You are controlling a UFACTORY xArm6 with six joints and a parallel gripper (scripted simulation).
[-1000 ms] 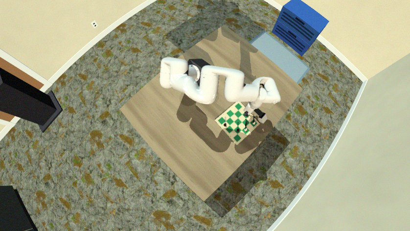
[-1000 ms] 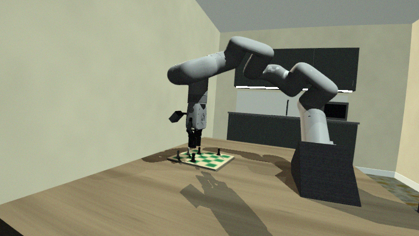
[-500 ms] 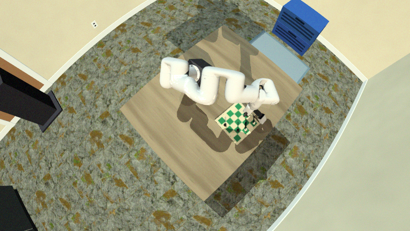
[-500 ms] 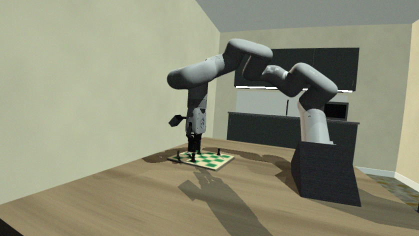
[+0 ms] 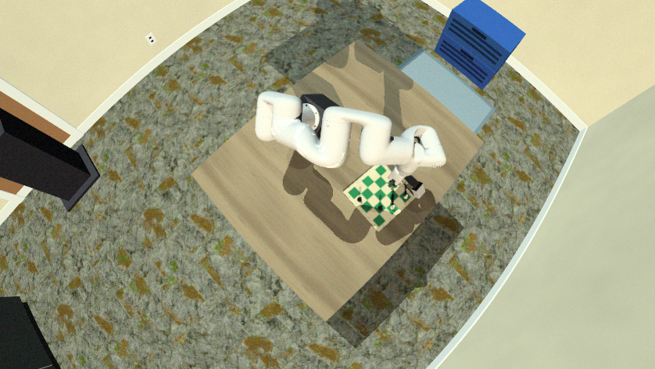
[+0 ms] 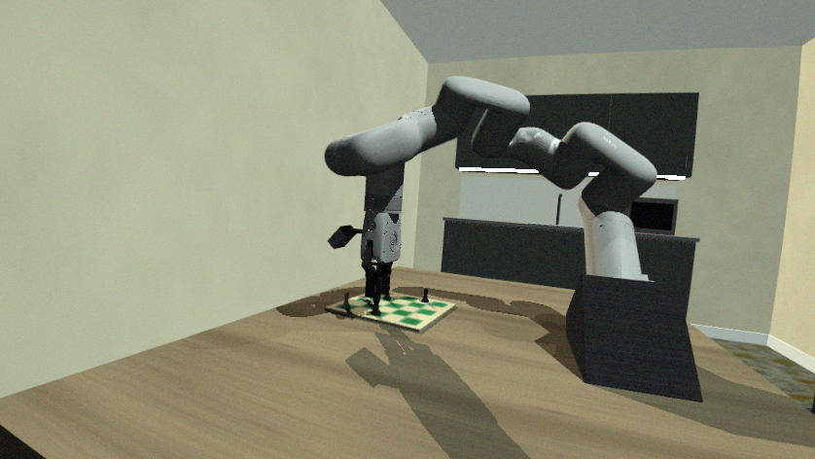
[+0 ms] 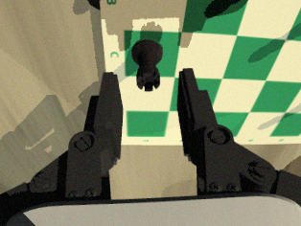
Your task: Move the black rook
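Right now my hand is 40 mm above the black rook. Also, from my hand: cream chessboard (80 mm to the right, 60 mm below, 10 mm behind).
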